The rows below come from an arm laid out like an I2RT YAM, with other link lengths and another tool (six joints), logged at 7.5 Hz.
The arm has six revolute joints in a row. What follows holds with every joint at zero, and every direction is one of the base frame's.
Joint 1 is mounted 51.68 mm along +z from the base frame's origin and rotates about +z.
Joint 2 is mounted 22.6 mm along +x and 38.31 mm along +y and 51.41 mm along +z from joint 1 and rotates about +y.
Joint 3 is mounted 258.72 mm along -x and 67.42 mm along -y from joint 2 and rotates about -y.
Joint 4 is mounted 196 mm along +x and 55.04 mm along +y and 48 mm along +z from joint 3 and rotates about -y.
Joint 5 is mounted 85.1 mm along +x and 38.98 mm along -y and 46.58 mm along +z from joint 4 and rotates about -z.
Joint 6 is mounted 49.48 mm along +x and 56.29 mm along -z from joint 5 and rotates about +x.
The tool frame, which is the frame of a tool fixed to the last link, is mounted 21 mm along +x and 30 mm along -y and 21 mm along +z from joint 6; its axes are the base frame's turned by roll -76.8, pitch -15.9 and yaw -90 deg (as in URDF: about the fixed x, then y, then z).
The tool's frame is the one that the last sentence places.
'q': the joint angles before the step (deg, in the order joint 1, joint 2, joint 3, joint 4, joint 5, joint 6). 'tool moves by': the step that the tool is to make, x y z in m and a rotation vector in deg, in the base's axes. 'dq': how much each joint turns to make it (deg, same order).
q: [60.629 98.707 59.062 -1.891 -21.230 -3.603]
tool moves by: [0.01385 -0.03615 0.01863 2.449 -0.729 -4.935]
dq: [-4.951 -6.891 -3.796 -0.433 -0.446 0.542]
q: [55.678 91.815 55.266 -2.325 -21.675 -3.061]
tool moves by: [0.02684 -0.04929 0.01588 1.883 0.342 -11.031]
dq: [-8.214 -6.099 -2.336 -1.404 1.351 3.062]
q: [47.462 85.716 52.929 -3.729 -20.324 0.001]
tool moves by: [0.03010 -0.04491 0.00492 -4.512 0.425 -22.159]
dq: [-5.372 -0.658 2.484 -4.838 15.125 8.063]
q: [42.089 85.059 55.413 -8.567 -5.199 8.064]
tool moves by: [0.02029 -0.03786 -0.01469 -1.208 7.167 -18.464]
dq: [-5.400 3.139 2.968 -5.860 7.474 11.317]
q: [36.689 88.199 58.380 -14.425 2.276 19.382]
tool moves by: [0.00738 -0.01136 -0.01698 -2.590 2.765 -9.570]
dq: [-0.970 3.905 0.937 -1.360 6.265 5.937]
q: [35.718 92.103 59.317 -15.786 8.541 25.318]
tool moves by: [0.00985 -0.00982 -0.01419 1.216 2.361 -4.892]
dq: [-2.416 3.011 0.294 0.954 -0.168 3.440]
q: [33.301 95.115 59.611 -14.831 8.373 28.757]
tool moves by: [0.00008 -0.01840 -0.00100 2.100 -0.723 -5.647]
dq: [-2.583 -1.405 -2.225 2.043 0.915 3.279]
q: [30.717 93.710 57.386 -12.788 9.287 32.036]
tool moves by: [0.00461 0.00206 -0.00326 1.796 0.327 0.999]
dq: [-0.569 0.920 0.119 1.437 -2.323 -0.051]
